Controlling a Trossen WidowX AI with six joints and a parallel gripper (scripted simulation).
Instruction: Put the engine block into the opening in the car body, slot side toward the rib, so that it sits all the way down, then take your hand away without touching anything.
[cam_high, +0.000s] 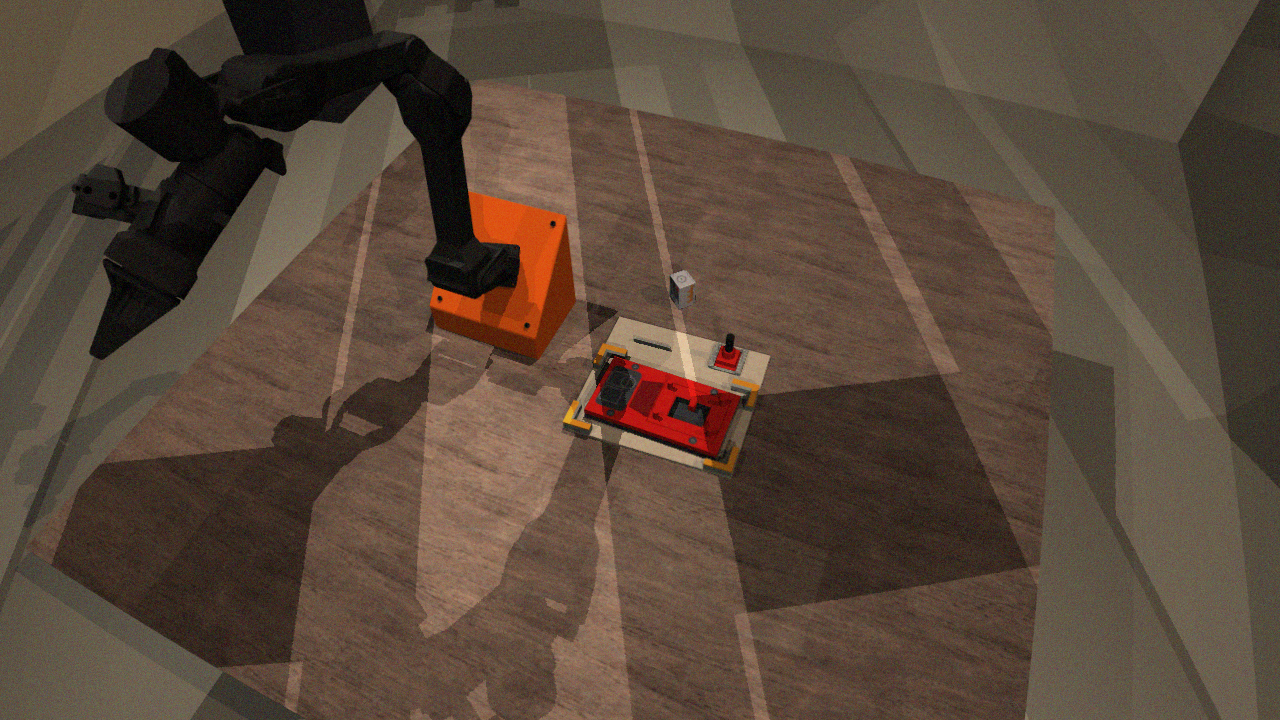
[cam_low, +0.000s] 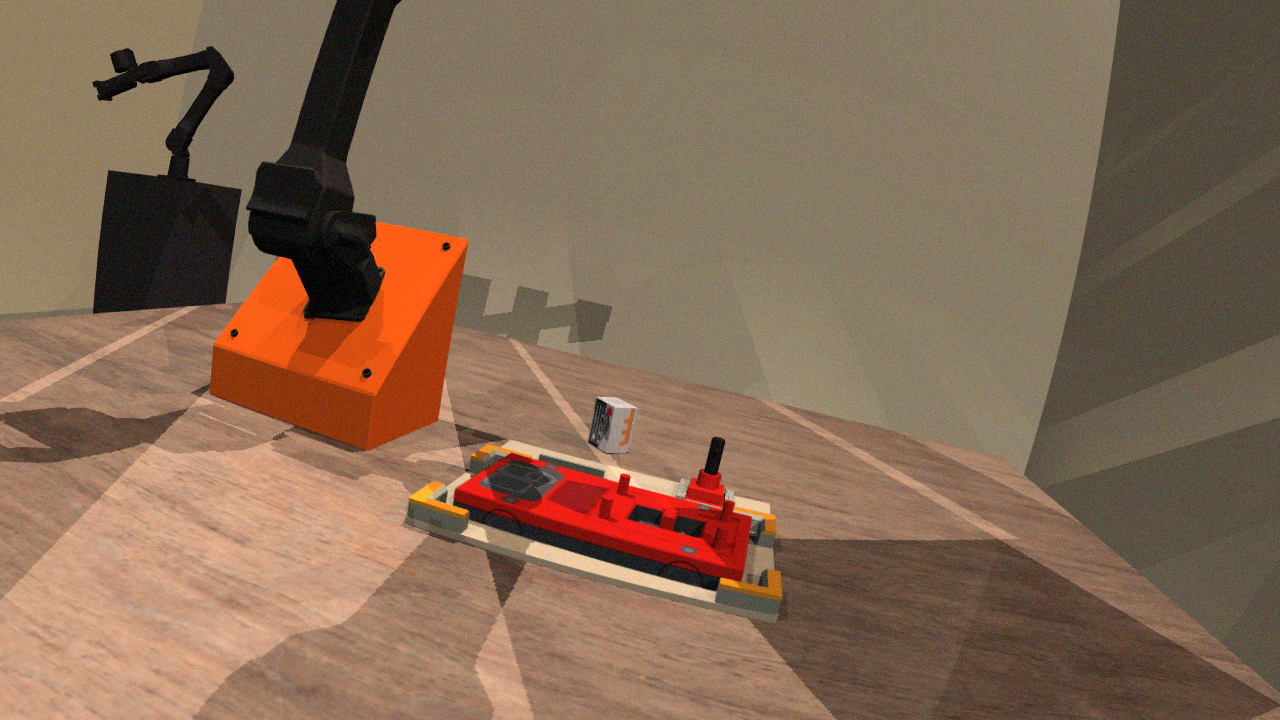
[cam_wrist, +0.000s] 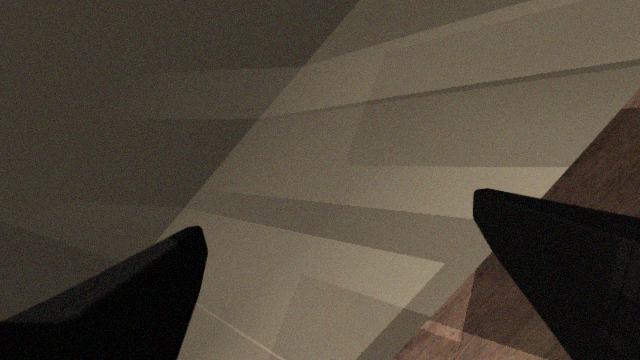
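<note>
The engine block is 600 mm to the left of my gripper tip, 430 mm below it and 350 mm ahead of it. Also, from my gripper tip: black peg 490 mm to the left, 450 mm ahead, 420 mm below.
</note>
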